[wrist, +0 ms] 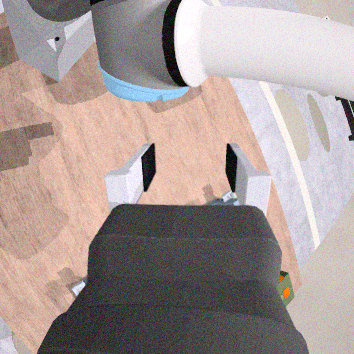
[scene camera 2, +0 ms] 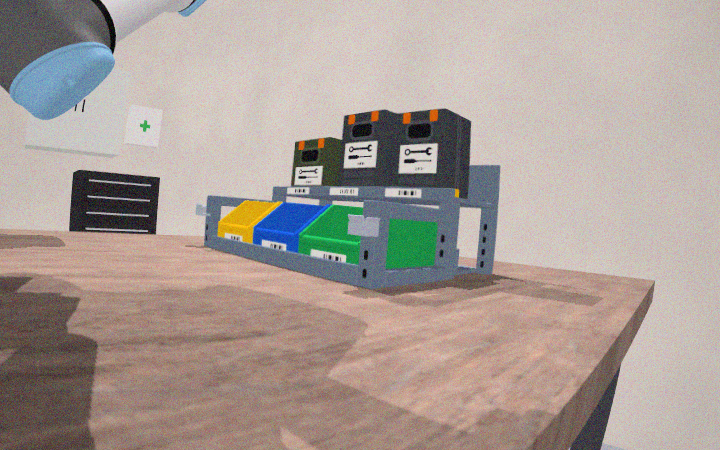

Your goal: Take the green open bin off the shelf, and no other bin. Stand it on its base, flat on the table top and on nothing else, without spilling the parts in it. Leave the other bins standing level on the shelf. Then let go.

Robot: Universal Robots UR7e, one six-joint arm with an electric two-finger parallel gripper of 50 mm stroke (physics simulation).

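Frame: origin at the arm's base, x ahead, y left, z up, level; centimetres.
Where they show: gripper, between the fingertips: [wrist: 190, 157].
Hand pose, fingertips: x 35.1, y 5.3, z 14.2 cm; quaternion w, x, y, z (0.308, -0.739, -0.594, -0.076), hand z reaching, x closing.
Each offset is from my fingertips to the top centre of the thing. "pt": to the spot under its first point. Level surfaces: height alone.
The green open bin {pt dx +21.6, dy -2.1, dz -28.1 cm} [scene camera 2: 331, 230] sits at the right end of the lower tier of the grey shelf {pt dx +15.5, dy -0.8, dz -32.3 cm} [scene camera 2: 281, 261], and its side shows through the shelf's end frame. A blue bin {dx +24.5, dy +5.1, dz -24.9 cm} [scene camera 2: 289, 222] stands beside it, and a yellow bin {dx +22.5, dy +16.1, dz -24.9 cm} [scene camera 2: 246, 218] stands at the left end. The parts inside the bins cannot be made out. My gripper [wrist: 190, 157] is open with nothing between its fingers, above the table top {dz -33.0 cm} [wrist: 185, 125] in the wrist view. The green open bin does not show in the wrist view, where the gripper body hides much of the lower part.
Two dark grey boxes {dx +33.6, dy +6.1, dz -9.6 cm} [scene camera 2: 361, 153] {pt dx +32.3, dy -6.6, dz -16.7 cm} [scene camera 2: 424, 151] and a dark green box {dx +32.0, dy +17.9, dz -13.1 cm} [scene camera 2: 313, 164] stand on the upper tier. The dark green box's corner {pt dx +31.2, dy +20.7, dz -13.2 cm} [wrist: 286, 290] shows in the wrist view. Clear tabs {pt dx +16.4, dy -15.7, dz -26.9 cm} [scene camera 2: 363, 225] stick out at the shelf's front. The arm [scene camera 2: 63, 68] hangs at upper left.
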